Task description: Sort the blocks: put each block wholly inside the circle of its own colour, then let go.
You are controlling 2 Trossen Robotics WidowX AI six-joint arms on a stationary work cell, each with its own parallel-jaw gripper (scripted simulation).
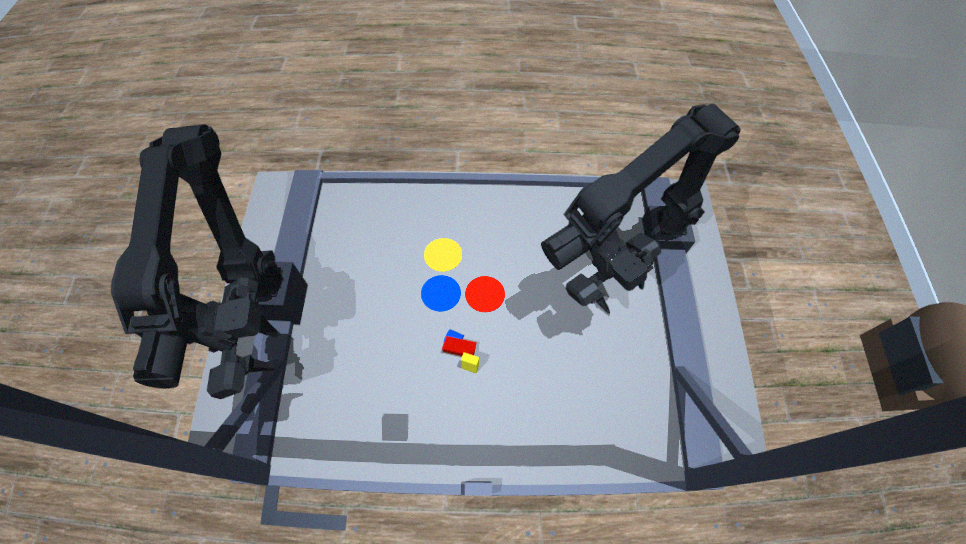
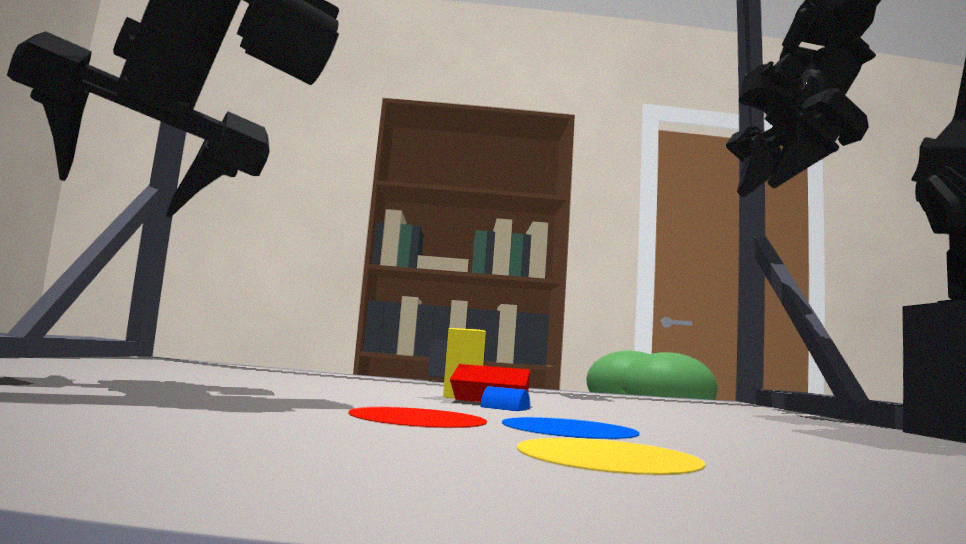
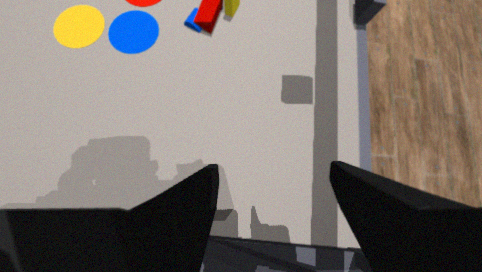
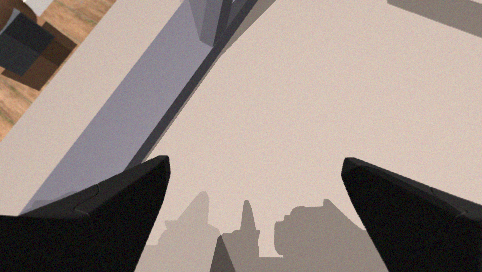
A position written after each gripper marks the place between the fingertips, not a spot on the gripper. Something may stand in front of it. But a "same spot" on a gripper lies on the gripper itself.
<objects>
left gripper: image 1; image 2; image 3 273, 171; not seen in image 4 (out of frame)
right gripper: image 1 625, 300; image 2; image 4; not seen in image 3 (out of frame)
same spot on left gripper: [image 1: 250, 365] = [image 2: 742, 147]
same spot on right gripper: [image 4: 114, 218] = [image 2: 78, 128]
</objects>
